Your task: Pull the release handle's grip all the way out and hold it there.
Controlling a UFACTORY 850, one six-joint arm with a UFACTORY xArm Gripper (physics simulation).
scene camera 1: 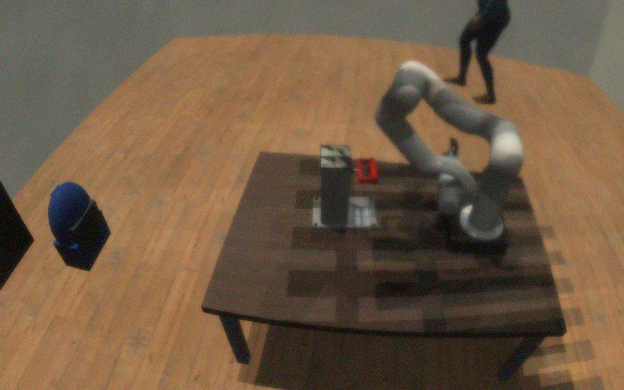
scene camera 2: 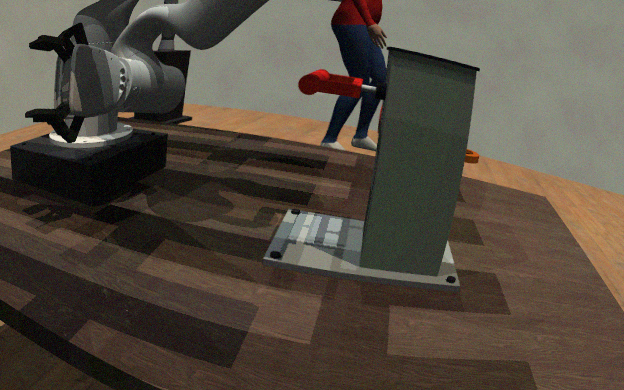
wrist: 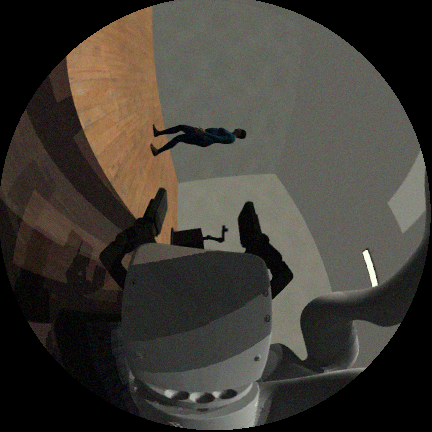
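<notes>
The gripper [scene camera 2: 31, 77] appears both in scene camera 2 and in the wrist view, where the gripper [wrist: 204, 203] is visible again. A metal base plate [scene camera 2: 307, 242] shares the scene with it, and scene camera 1 shows the plate [scene camera 1: 361, 215] too.
</notes>
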